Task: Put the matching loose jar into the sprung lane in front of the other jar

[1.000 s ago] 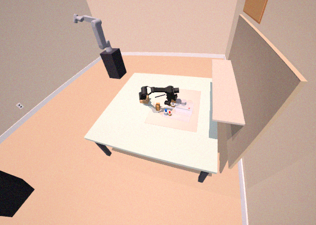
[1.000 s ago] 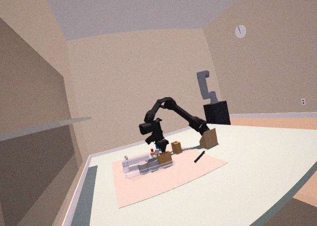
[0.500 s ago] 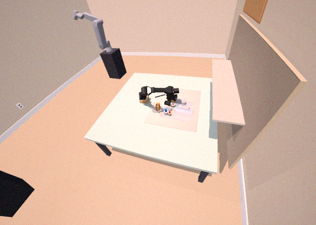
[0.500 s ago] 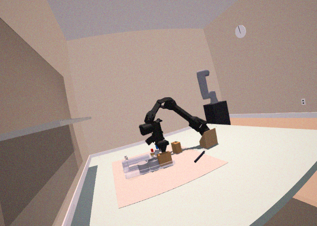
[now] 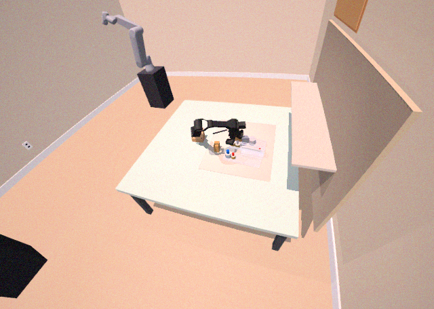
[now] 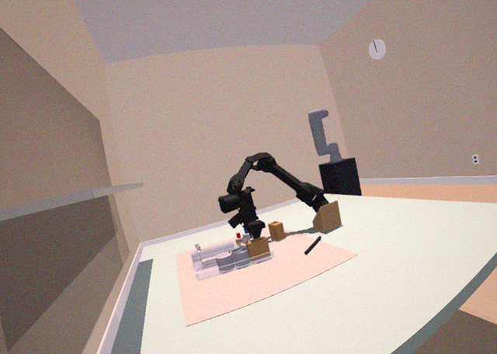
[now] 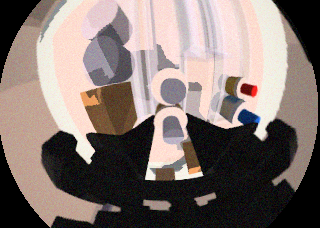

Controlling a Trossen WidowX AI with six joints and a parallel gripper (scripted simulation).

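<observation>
The brown box lies 20 mm ahead of my gripper tip and 80 mm to the left of it. Also, from my gripper tip: clear sprung lane: 150 mm ahead, 30 mm to the right, 20 mm below; black pen: 170 mm behind, 150 mm to the left, 30 mm below.
</observation>
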